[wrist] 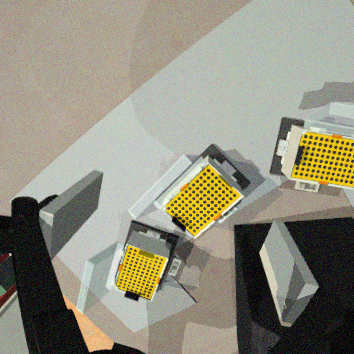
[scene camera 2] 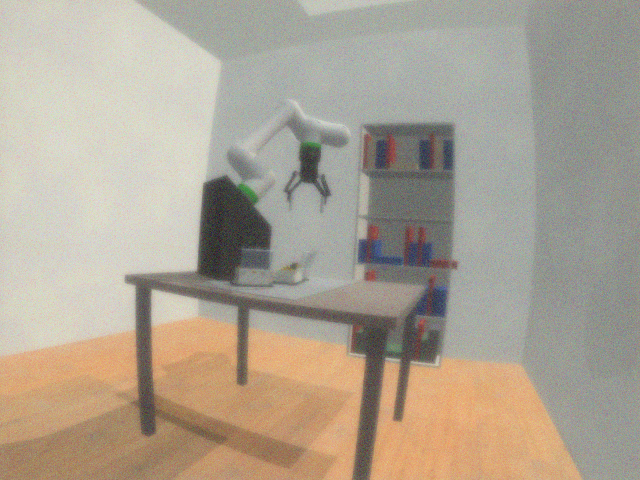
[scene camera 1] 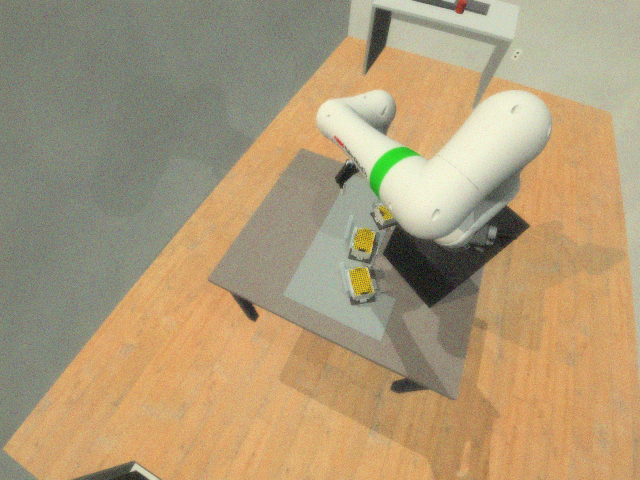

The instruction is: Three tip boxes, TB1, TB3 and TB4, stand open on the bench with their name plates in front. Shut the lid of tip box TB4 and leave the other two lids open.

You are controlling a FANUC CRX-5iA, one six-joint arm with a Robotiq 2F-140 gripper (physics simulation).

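Seen in the pictures: gripper, fingertip midpoint: [wrist: 183, 213] [scene camera 2: 306, 211] [scene camera 1: 358, 190]; arm's base, link origin: [scene camera 2: 236, 206].
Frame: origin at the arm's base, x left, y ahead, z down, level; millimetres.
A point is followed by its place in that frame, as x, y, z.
Three tip boxes with yellow, dotted tip racks stand on the pale mat with clear lids raised. One [scene camera 1: 360, 283] @[221, 236, 279] [wrist: 142, 271] @[204, 236, 279] is lower left in the wrist view, the middle one [scene camera 1: 363, 241] @[27, 302, 278] [wrist: 204, 200] @[15, 299, 279] is turned, and the third [scene camera 1: 383, 214] @[-159, 273, 279] [scene camera 2: 253, 277] [wrist: 325, 157] @[-194, 254, 279] is cut off at the right edge of the wrist view. The lettering on the name plates is too small to read, so I cannot tell which is TB4. My gripper [scene camera 1: 342, 187] [scene camera 2: 306, 208] @[-28, 389, 24] [wrist: 183, 213] @[-28, 389, 24] is open, empty and high above the bench, pointing down, clear of the boxes and lids.
The grey-blue mat [scene camera 1: 310, 279] @[281, 441, 336] [wrist: 165, 90] @[-31, 492, 336] lies on the brown bench [scene camera 1: 268, 227] @[134, 750, 339] [scene camera 2: 361, 304] @[-284, 729, 339]. The black base block [scene camera 1: 429, 279] @[124, -2, 180] [scene camera 2: 222, 232] @[-197, 85, 133] stands beside the boxes. A bookshelf [scene camera 2: 363, 196] stands beyond the bench, and a white table [scene camera 1: 444, 21] stands near the wall.
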